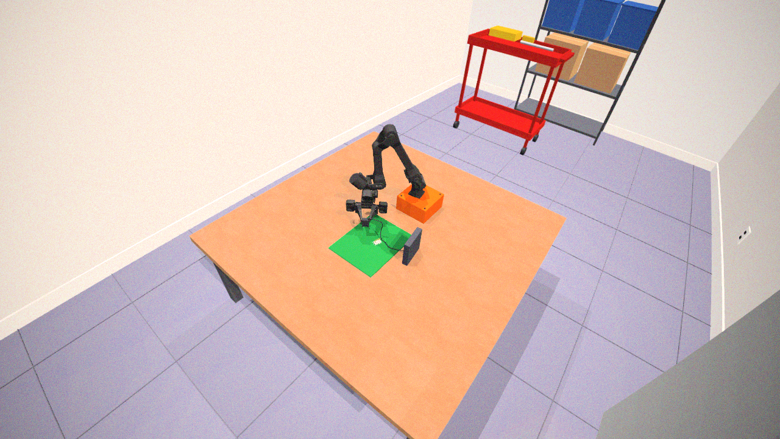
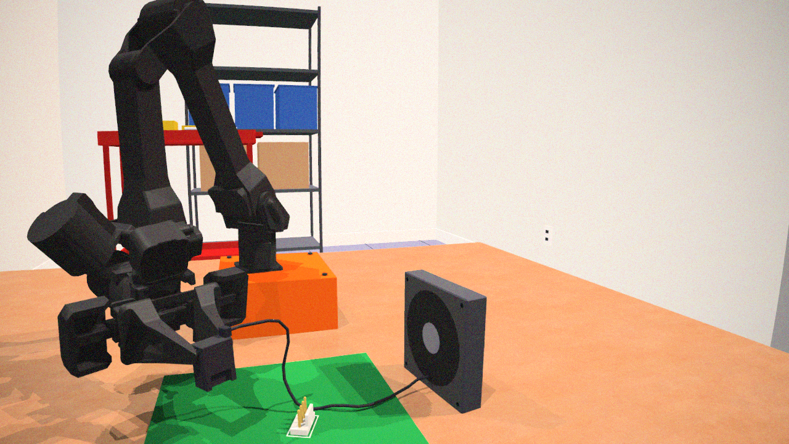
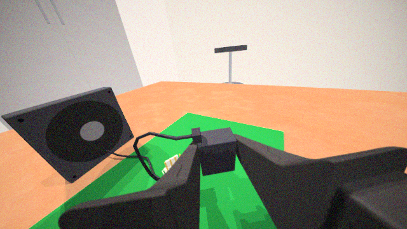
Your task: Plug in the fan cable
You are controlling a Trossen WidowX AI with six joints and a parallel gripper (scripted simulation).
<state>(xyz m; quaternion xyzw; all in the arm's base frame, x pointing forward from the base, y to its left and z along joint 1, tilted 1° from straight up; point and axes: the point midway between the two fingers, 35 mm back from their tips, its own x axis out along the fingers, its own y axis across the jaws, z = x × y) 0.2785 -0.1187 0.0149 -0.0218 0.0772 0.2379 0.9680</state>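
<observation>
My gripper tip is now 2 cm short of the green board, 5 cm to the right of it and 10 cm above it. From my gripper tip the other things lie so: black fan (22 cm to the left, 3 cm below); then black fan plug (1 cm below); then white four-pin header (1 cm ahead, 7 cm to the left, 9 cm below).
</observation>
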